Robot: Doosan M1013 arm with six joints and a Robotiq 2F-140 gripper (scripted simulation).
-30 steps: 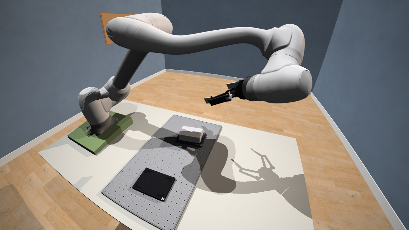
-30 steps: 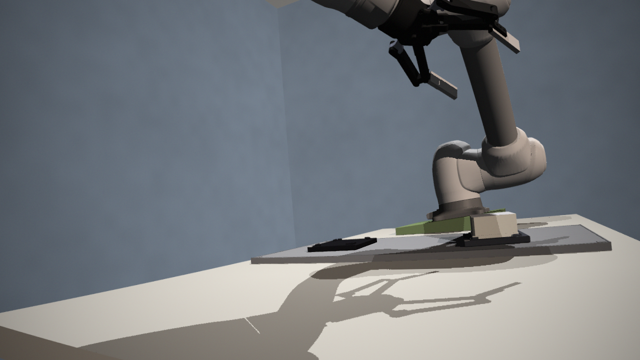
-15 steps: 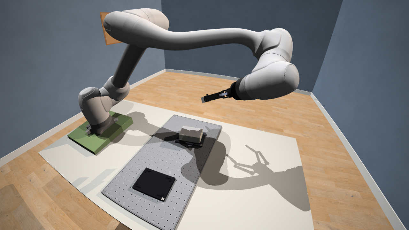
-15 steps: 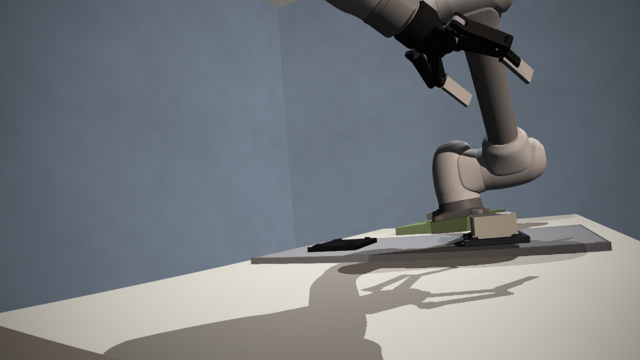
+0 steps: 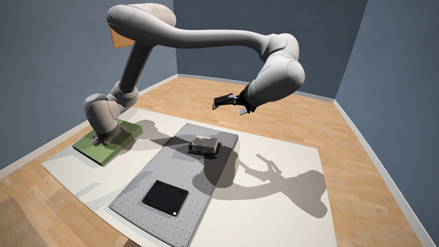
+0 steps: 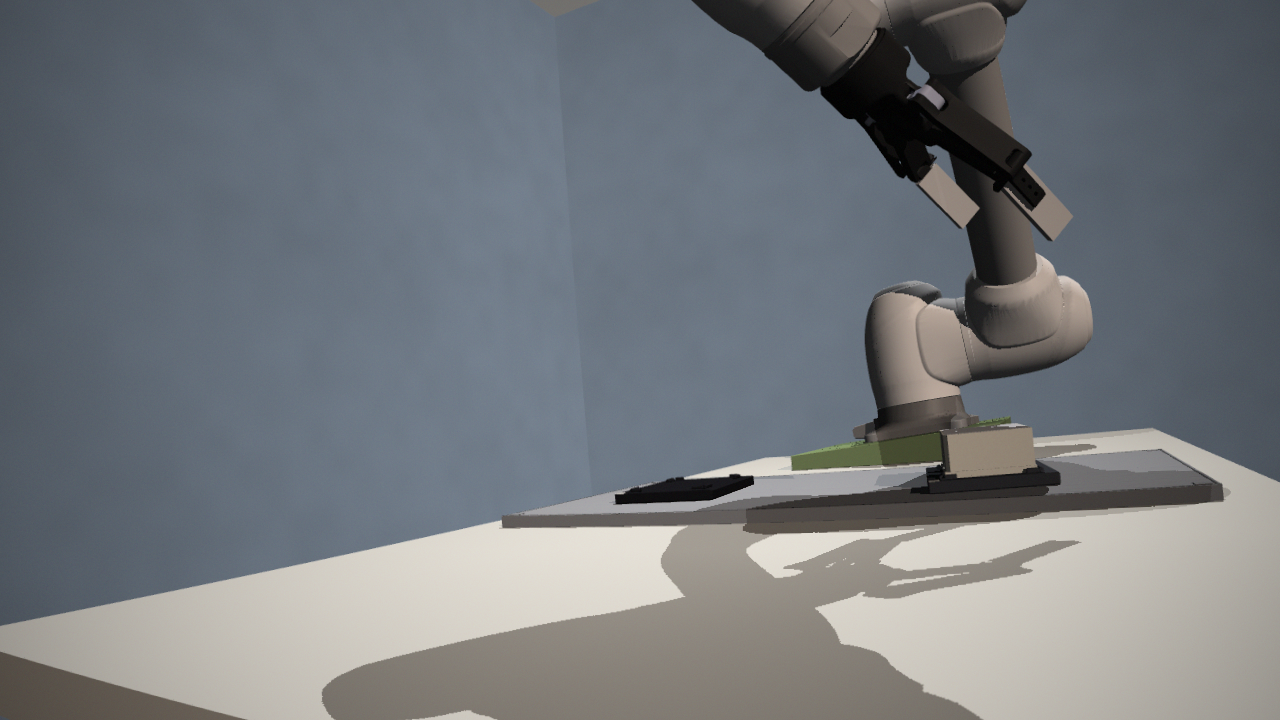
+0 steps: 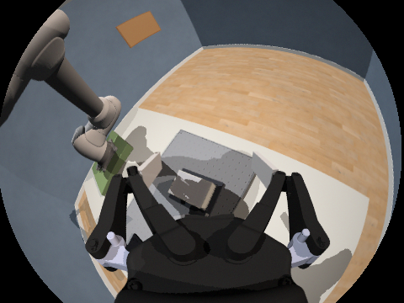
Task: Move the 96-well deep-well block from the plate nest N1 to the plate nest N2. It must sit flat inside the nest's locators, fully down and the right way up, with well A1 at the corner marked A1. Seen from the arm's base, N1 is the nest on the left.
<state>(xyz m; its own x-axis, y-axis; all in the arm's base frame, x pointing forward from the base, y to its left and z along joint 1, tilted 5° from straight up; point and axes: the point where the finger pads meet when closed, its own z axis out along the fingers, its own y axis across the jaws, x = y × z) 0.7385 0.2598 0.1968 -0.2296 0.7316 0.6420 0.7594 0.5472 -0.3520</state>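
Right now my hand is 10 cm past the 96-well deep-well block, 6 cm to the left of it and 21 cm above it. The rest, counted from my hand: white corner mark (3 cm behind, 46 cm to the right, 23 cm below).
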